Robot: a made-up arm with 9 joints. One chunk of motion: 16 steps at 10 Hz.
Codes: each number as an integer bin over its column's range. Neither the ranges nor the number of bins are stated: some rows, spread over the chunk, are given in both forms.
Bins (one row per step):
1: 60 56 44 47 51 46
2: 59 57 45 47 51 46
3: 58 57 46 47 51 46
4: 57 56 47 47 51 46
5: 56 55 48 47 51 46
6: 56 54 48 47 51 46
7: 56 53 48 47 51 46
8: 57 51 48 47 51 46
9: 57 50 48 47 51 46
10: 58 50 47 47 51 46
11: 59 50 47 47 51 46
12: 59 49 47 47 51 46
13: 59 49 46 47 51 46
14: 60 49 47 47 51 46
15: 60 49 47 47 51 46
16: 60 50 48 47 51 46
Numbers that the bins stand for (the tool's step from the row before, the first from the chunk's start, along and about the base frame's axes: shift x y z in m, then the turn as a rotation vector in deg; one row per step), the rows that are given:
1: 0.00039 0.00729 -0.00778 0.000 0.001 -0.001
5: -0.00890 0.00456 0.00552 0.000 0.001 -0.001
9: -0.00658 -0.00913 0.00552 0.000 0.001 -0.001
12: -0.00193 -0.01187 0.00219 0.000 0.001 -0.001
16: 0.00039 -0.00913 0.00552 0.000 0.001 -0.001
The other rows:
2: -0.00193 0.01003 -0.00445 0.000 0.001 -0.001
3: -0.00425 0.01003 -0.00113 0.000 0.001 -0.001
4: -0.00658 0.00729 0.00219 0.000 0.001 -0.001
6: -0.00890 0.00182 0.00552 0.000 0.001 -0.001
7: -0.00890 -0.00092 0.00552 0.000 0.001 -0.001
8: -0.00658 -0.00639 0.00552 0.000 0.001 -0.001
10: -0.00425 -0.00913 0.00219 0.000 0.001 -0.001
11: -0.00193 -0.00913 0.00219 0.000 0.001 -0.001
13: -0.00193 -0.01187 -0.00113 0.000 0.001 -0.001
14: 0.00039 -0.01187 0.00219 0.000 0.001 -0.001
15: 0.00039 -0.01187 0.00219 0.000 0.001 -0.001

